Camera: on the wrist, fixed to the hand. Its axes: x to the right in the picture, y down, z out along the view.
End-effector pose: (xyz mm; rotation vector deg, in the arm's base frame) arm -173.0 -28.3 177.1 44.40 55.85 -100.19
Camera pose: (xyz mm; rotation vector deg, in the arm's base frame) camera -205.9 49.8 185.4 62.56 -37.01 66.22
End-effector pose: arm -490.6 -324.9 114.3 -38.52 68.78 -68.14
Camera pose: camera -563.4 -301.5 151.8 83.71 47.82 81.12
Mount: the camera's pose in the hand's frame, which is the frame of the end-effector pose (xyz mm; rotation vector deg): -29.2 -50.7 -61.9 -4.07 -19.52 -177.32
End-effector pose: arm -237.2 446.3 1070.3 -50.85 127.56 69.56
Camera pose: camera -185.6 382.1 1092.1 -104.82 -47.15 -22.58
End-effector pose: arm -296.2 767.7 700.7 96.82 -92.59 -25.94
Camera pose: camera -221.6 808.7 698.8 -96.03 -96.38 72.32
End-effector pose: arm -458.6 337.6 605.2 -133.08 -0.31 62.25
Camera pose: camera -422.9 342.7 682.4 4.10 -131.69 -26.59
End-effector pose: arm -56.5 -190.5 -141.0 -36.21 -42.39 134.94
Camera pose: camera 19.9 -153.4 -147.0 43.83 -35.24 -31.28
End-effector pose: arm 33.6 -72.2 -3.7 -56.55 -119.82 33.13
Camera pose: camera 70.9 -120.8 55.5 136.57 -73.03 -56.74
